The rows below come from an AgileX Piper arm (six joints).
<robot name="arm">
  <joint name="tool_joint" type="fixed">
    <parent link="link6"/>
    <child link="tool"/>
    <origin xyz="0 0 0" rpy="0 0 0"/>
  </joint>
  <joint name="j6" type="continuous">
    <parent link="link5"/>
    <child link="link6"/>
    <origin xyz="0 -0.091 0" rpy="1.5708 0 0"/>
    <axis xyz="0 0 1"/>
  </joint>
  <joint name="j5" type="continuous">
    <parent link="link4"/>
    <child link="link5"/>
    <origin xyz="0 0 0" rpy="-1.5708 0 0"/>
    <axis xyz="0 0 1"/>
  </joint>
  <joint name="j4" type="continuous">
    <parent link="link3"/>
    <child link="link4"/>
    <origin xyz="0.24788 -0.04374 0" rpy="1.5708 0 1.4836"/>
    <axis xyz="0 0 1"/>
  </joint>
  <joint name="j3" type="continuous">
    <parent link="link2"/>
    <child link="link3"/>
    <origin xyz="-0.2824 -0.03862 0" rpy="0 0 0"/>
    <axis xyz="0 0 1"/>
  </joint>
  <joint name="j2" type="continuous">
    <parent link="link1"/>
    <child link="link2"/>
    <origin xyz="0 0 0" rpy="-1.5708 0 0"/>
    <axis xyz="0 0 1"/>
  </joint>
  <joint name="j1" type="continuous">
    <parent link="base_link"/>
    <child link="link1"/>
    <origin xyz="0 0 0.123" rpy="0 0 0"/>
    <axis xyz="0 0 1"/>
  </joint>
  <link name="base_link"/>
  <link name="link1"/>
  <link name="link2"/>
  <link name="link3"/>
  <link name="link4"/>
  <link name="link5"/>
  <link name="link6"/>
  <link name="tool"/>
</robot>
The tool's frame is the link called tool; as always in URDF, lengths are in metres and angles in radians. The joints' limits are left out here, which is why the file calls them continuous.
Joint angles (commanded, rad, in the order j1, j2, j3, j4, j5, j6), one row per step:
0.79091, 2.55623, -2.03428, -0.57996, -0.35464, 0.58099
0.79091, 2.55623, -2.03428, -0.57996, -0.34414, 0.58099
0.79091, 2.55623, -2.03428, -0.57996, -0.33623, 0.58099
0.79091, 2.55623, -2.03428, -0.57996, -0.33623, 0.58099
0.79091, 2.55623, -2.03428, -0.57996, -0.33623, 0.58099
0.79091, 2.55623, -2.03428, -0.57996, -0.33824, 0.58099
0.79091, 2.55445, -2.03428, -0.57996, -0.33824, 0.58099
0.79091, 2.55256, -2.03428, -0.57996, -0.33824, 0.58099
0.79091, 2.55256, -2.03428, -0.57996, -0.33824, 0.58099
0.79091, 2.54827, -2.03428, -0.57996, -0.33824, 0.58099
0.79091, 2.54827, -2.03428, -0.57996, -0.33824, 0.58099
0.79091, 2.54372, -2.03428, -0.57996, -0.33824, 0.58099
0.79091, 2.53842, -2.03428, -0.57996, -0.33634, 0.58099
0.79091, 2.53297, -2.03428, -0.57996, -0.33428, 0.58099
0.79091, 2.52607, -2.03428, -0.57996, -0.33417, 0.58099
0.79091, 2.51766, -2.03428, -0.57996, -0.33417, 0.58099
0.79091, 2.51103, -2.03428, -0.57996, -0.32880, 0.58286
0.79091, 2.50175, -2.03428, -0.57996, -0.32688, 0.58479
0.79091, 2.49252, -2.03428, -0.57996, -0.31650, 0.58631
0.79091, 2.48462, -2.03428, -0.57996, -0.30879, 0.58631
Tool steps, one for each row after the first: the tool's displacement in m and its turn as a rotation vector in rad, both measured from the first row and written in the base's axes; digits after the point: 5 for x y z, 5 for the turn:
0.00034, -0.00036, -0.00082, -0.00795, 0.00445, -0.00522
0.00059, -0.00064, -0.00143, -0.01394, 0.00781, -0.00915
0.00059, -0.00064, -0.00143, -0.01394, 0.00781, -0.00915
0.00059, -0.00064, -0.00143, -0.01394, 0.00781, -0.00915
0.00052, -0.00057, -0.00128, -0.01242, 0.00696, -0.00815
0.00049, -0.00060, -0.00024, -0.01114, 0.00571, -0.00815
0.00046, -0.00063, 0.00086, -0.00980, 0.00439, -0.00816
0.00046, -0.00063, 0.00086, -0.00980, 0.00439, -0.00816
0.00037, -0.00072, 0.00335, -0.00673, 0.00138, -0.00817
0.00037, -0.00072, 0.00335, -0.00673, 0.00138, -0.00817
0.00027, -0.00082, 0.00600, -0.00349, -0.00181, -0.00817
0.00021, -0.00101, 0.00893, -0.00113, -0.00470, -0.00913
0.00013, -0.00122, 0.01194, 0.00121, -0.00764, -0.01017
-0.00006, -0.00142, 0.01594, 0.00606, -0.01242, -0.01024
-0.00032, -0.00169, 0.02082, 0.01206, -0.01830, -0.01026
-0.00037, -0.00210, 0.02425, 0.01382, -0.01908, -0.01320
-0.00065, -0.00251, 0.02949, 0.02010, -0.02314, -0.01441
-0.00068, -0.00324, 0.03403, 0.01982, -0.02382, -0.01985
-0.00076, -0.00384, 0.03800, 0.01976, -0.02596, -0.02377

